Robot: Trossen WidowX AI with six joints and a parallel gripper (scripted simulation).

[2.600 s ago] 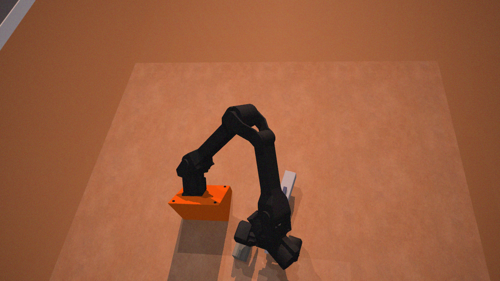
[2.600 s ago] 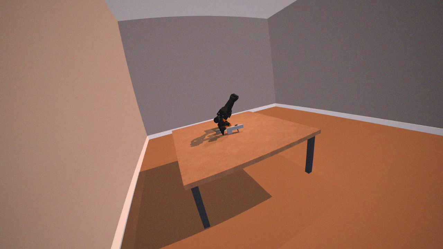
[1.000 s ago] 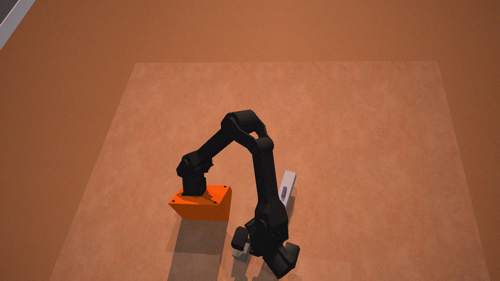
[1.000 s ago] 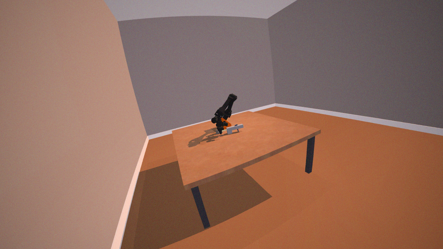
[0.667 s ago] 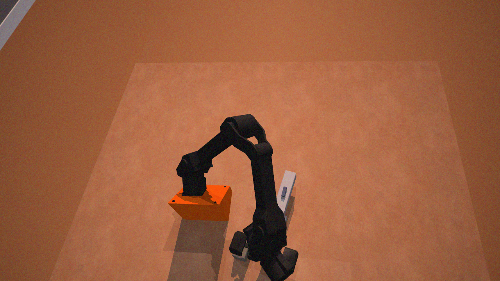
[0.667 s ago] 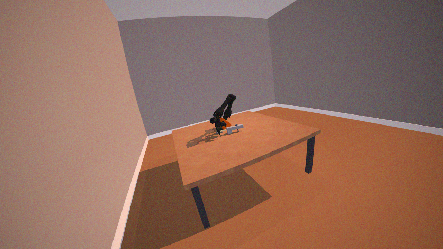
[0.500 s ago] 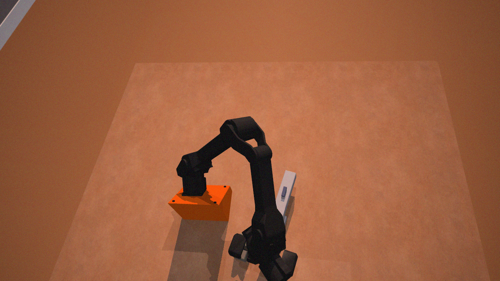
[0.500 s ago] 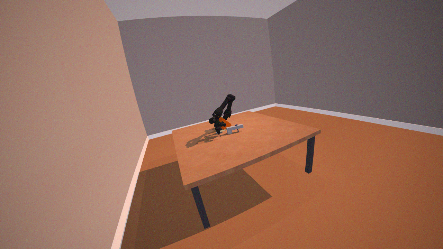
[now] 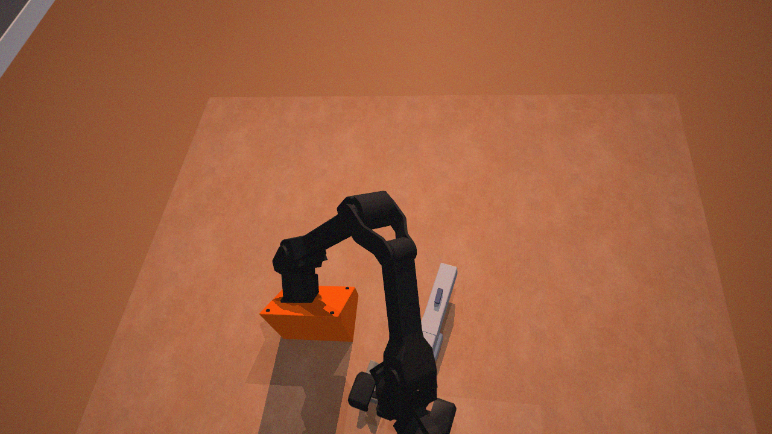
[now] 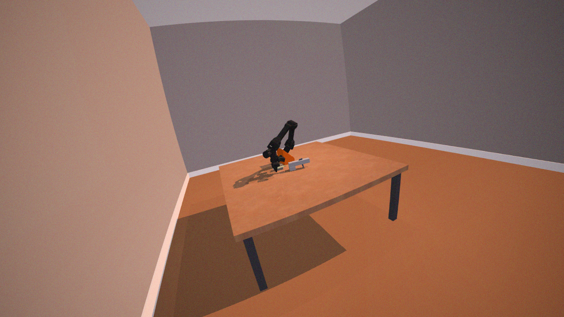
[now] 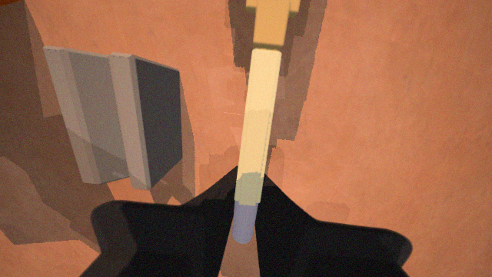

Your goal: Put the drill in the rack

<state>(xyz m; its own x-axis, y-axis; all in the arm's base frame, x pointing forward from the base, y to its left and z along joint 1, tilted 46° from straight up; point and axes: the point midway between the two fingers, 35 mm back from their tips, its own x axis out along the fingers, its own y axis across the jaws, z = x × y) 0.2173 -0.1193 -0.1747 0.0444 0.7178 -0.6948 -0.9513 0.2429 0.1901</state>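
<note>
Right now the grooved block is 6 cm behind my gripper tip, 5 cm to the left of it and 1 cm above it. Also, from my gripper tip: blue-grey key 7 cm ahead, 22 cm to the left, 4 cm above; pale grey fixture 6 cm ahead, 19 cm to the left, 3 cm above.
</note>
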